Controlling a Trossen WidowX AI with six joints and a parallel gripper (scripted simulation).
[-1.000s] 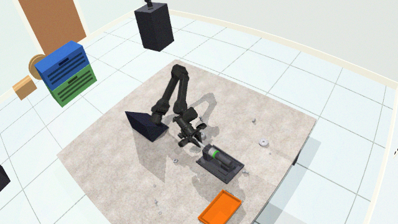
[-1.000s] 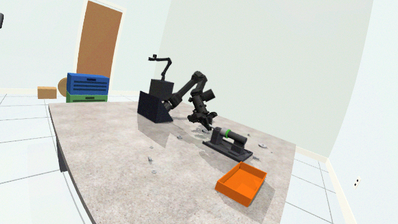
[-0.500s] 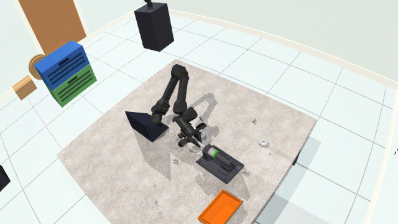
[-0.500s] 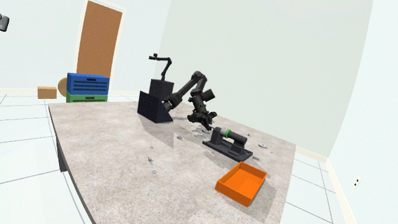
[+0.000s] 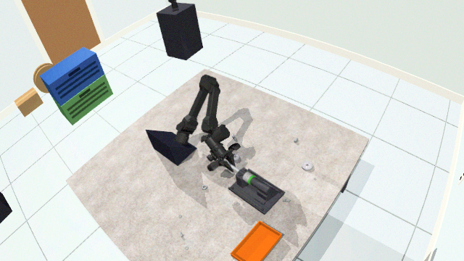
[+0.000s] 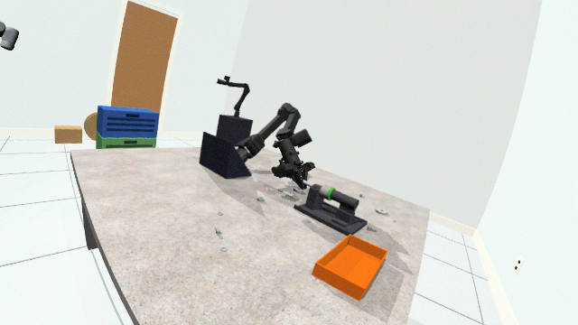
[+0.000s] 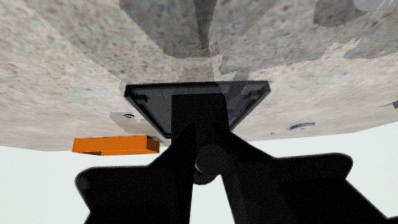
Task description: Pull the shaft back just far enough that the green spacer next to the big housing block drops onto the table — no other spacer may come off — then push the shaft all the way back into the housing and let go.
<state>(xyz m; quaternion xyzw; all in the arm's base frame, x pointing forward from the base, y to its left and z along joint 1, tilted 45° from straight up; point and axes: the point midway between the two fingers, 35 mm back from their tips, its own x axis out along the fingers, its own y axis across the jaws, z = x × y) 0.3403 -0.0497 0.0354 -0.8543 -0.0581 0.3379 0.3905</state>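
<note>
Right now the shaft is 6 cm ahead of my gripper tip, 1 cm to the right of it and 3 cm above it. Round my gripper tip: green spacer (11 cm ahead, 2 cm to the right, 2 cm above); then orange tray (29 cm ahead, 27 cm to the right, 4 cm below).
</note>
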